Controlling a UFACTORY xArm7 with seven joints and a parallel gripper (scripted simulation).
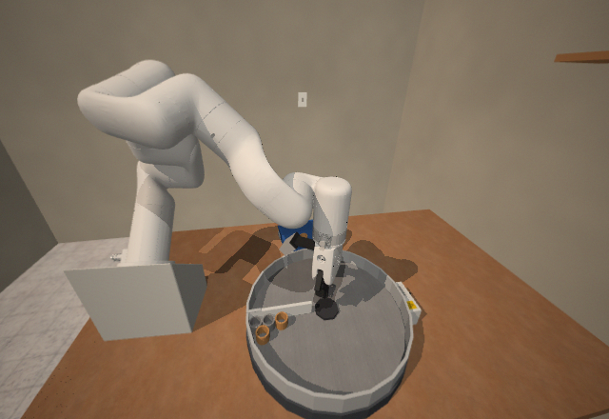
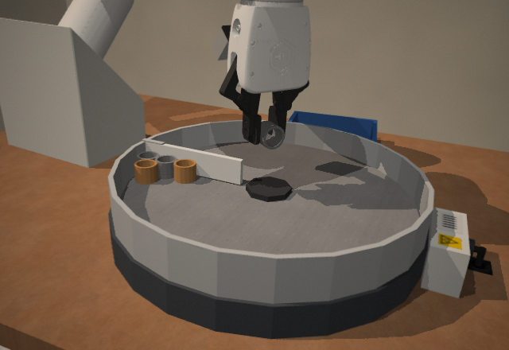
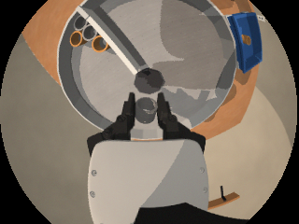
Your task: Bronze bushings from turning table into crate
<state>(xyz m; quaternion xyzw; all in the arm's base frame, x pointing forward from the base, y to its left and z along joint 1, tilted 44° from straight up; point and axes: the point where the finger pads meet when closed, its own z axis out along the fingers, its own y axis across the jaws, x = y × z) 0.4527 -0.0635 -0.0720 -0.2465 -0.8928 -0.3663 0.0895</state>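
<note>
Now: the turning table 100 mm below my hand and 10 mm ahead of it. Round my hand: blue crate (360 mm to the left, 130 mm below).
</note>
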